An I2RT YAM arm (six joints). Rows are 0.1 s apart.
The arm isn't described. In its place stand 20 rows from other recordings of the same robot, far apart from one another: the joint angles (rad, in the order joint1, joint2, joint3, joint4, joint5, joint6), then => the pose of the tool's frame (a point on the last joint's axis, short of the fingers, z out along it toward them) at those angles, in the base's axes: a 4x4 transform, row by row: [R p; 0 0 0 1], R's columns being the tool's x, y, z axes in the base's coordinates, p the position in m.
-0.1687 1.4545 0.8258 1.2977 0.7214 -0.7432 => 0.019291 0.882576 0.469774 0.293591; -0.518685 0.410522 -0.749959 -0.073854; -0.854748 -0.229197 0.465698 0.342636; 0 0 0 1
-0.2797 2.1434 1.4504 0.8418 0.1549 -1.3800 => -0.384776 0.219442 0.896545 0.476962; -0.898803 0.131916 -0.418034 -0.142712; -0.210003 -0.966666 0.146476 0.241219; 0 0 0 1
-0.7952 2.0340 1.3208 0.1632 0.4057 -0.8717 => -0.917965 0.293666 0.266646 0.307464; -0.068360 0.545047 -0.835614 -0.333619; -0.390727 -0.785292 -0.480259 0.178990; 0 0 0 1
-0.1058 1.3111 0.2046 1.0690 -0.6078 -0.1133 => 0.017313 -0.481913 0.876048 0.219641; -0.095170 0.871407 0.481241 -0.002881; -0.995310 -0.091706 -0.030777 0.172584; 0 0 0 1
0.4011 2.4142 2.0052 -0.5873 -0.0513 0.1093 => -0.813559 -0.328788 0.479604 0.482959; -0.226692 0.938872 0.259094 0.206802; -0.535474 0.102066 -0.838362 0.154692; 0 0 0 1
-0.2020 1.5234 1.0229 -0.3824 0.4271 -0.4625 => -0.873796 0.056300 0.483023 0.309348; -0.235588 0.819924 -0.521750 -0.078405; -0.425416 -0.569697 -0.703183 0.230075; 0 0 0 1
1.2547 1.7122 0.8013 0.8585 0.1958 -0.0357 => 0.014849 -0.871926 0.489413 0.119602; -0.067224 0.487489 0.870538 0.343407; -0.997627 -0.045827 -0.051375 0.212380; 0 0 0 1
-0.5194 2.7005 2.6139 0.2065 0.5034 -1.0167 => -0.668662 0.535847 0.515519 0.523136; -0.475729 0.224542 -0.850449 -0.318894; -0.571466 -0.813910 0.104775 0.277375; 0 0 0 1
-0.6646 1.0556 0.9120 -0.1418 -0.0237 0.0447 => -0.194646 0.607977 0.769725 0.194277; 0.209257 0.792408 -0.572976 -0.151145; -0.958293 0.049543 -0.281462 0.336700; 0 0 0 1
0.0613 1.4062 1.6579 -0.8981 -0.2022 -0.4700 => -0.436353 -0.468434 0.768223 0.285013; -0.471277 0.846297 0.248354 0.024656; -0.766482 -0.253675 -0.590046 0.427483; 0 0 0 1
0.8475 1.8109 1.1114 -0.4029 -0.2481 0.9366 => -0.994410 0.001681 0.105571 0.230301; 0.053554 0.869744 0.490590 0.274050; -0.090995 0.493501 -0.864972 0.161276; 0 0 0 1
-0.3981 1.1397 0.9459 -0.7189 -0.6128 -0.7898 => -0.508341 -0.522975 0.684169 0.215086; -0.416485 0.844686 0.336223 -0.068243; -0.753744 -0.114030 -0.647199 0.283454; 0 0 0 1
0.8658 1.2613 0.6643 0.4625 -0.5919 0.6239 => -0.649092 -0.753005 0.107998 0.165381; -0.014715 0.154373 0.987903 0.225019; -0.760568 0.639650 -0.111283 0.262965; 0 0 0 1
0.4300 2.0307 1.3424 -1.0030 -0.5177 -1.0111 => -0.217949 -0.928302 -0.301252 0.312520; -0.910075 0.081822 0.406285 0.162711; -0.352506 0.362712 -0.862658 0.136606; 0 0 0 1
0.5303 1.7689 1.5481 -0.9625 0.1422 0.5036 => -0.918867 -0.012629 0.394364 0.317791; 0.015017 0.997644 0.066939 0.180479; -0.394281 0.067430 -0.916513 0.276083; 0 0 0 1
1.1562 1.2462 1.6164 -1.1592 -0.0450 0.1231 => -0.397538 -0.885003 0.242348 0.087030; -0.598762 0.450333 0.662333 0.201724; -0.695304 0.118194 -0.708931 0.430540; 0 0 0 1
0.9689 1.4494 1.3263 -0.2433 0.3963 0.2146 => -0.316668 -0.500368 0.805825 0.202869; -0.114033 0.863466 0.491348 0.271060; -0.941657 0.063703 -0.330490 0.366745; 0 0 0 1
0.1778 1.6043 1.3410 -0.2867 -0.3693 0.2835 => -0.624769 -0.305245 0.718672 0.364261; 0.152768 0.854843 0.495888 0.078513; -0.765719 0.419605 -0.487448 0.315488; 0 0 0 1
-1.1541 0.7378 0.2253 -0.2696 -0.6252 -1.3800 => -0.617102 -0.171331 0.768004 0.075948; -0.572796 0.767008 -0.289141 -0.120112; -0.539527 -0.618339 -0.571461 0.150742; 0 0 0 1
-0.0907 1.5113 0.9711 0.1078 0.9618 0.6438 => 0.142492 0.885142 0.442968 0.326947; 0.331821 0.378918 -0.863896 -0.059056; -0.932519 0.270084 -0.239716 0.262942; 0 0 0 1
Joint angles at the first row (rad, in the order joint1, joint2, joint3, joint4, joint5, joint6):
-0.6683, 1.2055, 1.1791, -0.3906, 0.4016, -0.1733
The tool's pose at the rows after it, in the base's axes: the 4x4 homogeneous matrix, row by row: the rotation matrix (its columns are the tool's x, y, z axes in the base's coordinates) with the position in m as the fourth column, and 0 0 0 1 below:
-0.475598 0.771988 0.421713 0.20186; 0.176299 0.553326 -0.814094 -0.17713; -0.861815 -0.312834 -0.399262 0.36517; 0 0 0 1
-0.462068 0.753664 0.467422 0.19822; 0.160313 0.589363 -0.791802 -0.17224; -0.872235 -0.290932 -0.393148 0.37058; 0 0 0 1
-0.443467 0.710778 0.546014 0.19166; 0.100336 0.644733 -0.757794 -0.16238; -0.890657 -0.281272 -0.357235 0.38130; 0 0 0 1
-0.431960 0.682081 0.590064 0.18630; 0.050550 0.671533 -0.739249 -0.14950; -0.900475 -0.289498 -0.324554 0.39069; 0 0 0 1
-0.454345 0.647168 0.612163 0.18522; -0.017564 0.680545 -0.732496 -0.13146; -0.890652 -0.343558 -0.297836 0.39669; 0 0 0 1
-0.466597 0.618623 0.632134 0.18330; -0.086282 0.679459 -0.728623 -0.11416; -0.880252 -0.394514 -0.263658 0.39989; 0 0 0 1
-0.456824 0.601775 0.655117 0.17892; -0.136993 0.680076 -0.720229 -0.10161; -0.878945 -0.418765 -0.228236 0.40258; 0 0 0 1
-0.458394 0.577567 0.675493 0.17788; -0.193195 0.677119 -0.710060 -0.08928; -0.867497 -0.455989 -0.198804 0.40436; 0 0 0 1
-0.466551 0.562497 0.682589 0.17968; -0.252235 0.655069 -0.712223 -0.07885; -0.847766 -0.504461 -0.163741 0.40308; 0 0 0 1
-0.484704 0.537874 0.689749 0.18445; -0.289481 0.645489 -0.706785 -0.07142; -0.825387 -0.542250 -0.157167 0.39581; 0 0 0 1
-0.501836 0.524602 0.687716 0.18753; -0.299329 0.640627 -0.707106 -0.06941; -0.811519 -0.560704 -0.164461 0.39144; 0 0 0 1
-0.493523 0.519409 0.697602 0.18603; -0.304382 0.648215 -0.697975 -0.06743; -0.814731 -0.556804 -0.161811 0.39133; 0 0 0 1
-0.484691 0.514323 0.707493 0.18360; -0.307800 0.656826 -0.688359 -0.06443; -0.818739 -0.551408 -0.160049 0.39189; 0 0 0 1
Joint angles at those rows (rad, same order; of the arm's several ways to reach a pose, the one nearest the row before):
-0.6704, 1.2017, 1.1673, -0.4111, 0.3854, -0.1706
-0.6707, 1.1783, 1.1700, -0.4213, 0.3361, -0.1720
-0.6663, 1.1314, 1.1681, -0.4155, 0.2612, -0.2035
-0.6404, 1.0867, 1.1685, -0.4227, 0.2425, -0.2261
-0.5727, 1.0464, 1.1637, -0.4331, 0.2878, -0.2757
-0.5018, 1.0038, 1.1446, -0.4244, 0.3413, -0.3241
-0.4542, 0.9630, 1.1244, -0.4085, 0.3680, -0.3541
-0.3943, 0.9359, 1.1094, -0.3918, 0.4073, -0.3963
-0.3316, 0.9182, 1.0824, -0.3487, 0.4681, -0.4527
-0.2816, 0.9142, 1.0479, -0.3146, 0.5089, -0.4923
-0.2649, 0.9192, 1.0352, -0.3074, 0.5263, -0.5076
-0.2583, 0.9101, 1.0303, -0.3077, 0.5197, -0.5055
-0.2469, 0.8980, 1.0279, -0.3152, 0.5174, -0.5003

